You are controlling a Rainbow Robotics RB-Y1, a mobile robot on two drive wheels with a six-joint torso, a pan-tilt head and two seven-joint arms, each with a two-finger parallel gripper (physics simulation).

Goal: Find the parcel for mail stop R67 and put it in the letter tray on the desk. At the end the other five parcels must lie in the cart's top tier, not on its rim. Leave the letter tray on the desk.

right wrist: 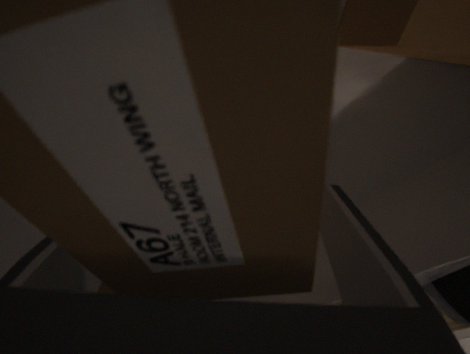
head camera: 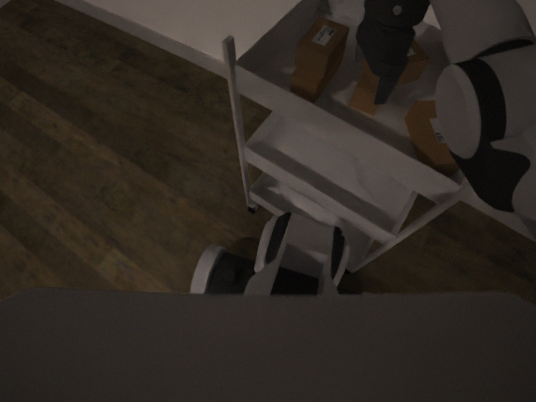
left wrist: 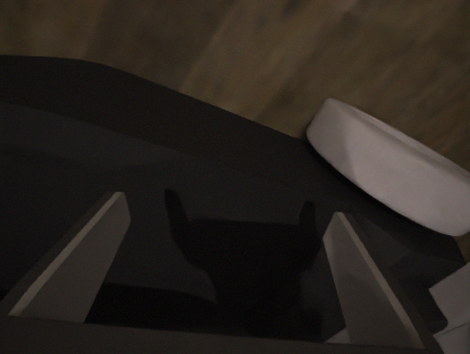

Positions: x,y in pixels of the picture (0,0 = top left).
Scene:
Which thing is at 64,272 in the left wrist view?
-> The left gripper.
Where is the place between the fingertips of the right gripper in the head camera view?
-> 369,80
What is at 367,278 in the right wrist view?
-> The right gripper.

